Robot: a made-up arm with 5 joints.
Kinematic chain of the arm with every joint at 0, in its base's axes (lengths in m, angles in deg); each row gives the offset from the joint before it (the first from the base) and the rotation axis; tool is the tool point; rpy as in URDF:
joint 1: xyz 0.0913 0 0.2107 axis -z
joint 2: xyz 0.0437 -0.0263 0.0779 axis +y
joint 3: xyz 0.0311 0 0.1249 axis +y
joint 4: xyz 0.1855 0 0.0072 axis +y
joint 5: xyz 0.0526 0.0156 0 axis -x
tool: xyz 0 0 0 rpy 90 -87.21 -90
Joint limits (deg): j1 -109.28..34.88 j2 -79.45..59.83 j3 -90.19..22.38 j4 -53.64..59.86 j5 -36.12..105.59
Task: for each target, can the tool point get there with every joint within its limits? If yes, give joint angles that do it. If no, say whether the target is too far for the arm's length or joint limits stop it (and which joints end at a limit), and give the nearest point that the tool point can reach.
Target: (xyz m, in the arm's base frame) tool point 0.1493 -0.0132 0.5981
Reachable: yes | joints 2.46 -55.63 -2.55 -22.31 52.69
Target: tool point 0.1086 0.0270 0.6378
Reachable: yes | joints -76.92 -40.54 -37.38 1.46 -17.24
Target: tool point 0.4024 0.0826 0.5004
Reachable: yes | joints -16.78 15.61 -34.73 -18.76 52.31
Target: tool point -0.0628 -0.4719 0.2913
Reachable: no: too far | nearest point -0.0041 -0.2922 0.3522 | short by 0.199 m
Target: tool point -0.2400 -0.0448 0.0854
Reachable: no: joint limits stop it (at a limit: joint 2, joint 3, joint 4) | nearest point -0.2017 -0.0396 0.3323 | short by 0.250 m
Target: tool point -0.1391 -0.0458 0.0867
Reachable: no: joint limits stop it (at a limit: joint 2, joint 3, joint 4) | nearest point -0.1987 -0.0576 0.3323 | short by 0.253 m
